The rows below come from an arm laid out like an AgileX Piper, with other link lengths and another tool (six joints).
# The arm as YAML. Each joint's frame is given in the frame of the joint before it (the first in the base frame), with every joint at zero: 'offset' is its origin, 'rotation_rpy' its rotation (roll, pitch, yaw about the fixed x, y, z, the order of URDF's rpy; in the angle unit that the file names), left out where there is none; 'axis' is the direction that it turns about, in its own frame. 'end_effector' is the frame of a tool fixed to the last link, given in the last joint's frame.
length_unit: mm
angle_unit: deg
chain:
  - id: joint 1
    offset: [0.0, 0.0, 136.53]
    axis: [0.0, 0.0, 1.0]
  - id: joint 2
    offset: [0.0, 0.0, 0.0]
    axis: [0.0, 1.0, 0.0]
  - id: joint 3
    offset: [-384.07, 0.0, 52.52]
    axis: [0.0, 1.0, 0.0]
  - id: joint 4
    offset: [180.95, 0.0, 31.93]
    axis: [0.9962, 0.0, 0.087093]
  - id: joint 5
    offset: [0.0, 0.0, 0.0]
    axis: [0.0, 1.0, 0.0]
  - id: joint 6
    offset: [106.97, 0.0, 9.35]
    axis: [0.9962, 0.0, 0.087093]
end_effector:
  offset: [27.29, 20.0, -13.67]
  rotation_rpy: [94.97, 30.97, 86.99]
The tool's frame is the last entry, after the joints.
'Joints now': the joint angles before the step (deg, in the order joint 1, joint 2, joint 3, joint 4, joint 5, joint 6). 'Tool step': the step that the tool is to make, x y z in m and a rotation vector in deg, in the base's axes. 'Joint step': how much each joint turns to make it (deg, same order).
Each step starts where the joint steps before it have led.
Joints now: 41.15 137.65 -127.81 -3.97 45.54 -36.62
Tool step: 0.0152 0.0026 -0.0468 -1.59 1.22 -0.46
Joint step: -0.74 5.01 -0.03 -0.44 -3.02 -0.01
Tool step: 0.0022 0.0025 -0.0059 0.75 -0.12 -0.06
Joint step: -0.05 0.70 0.06 0.47 -1.33 0.02
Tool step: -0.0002 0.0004 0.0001 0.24 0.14 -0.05
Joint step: -0.01 0.00 -0.02 0.29 -0.03 -0.01
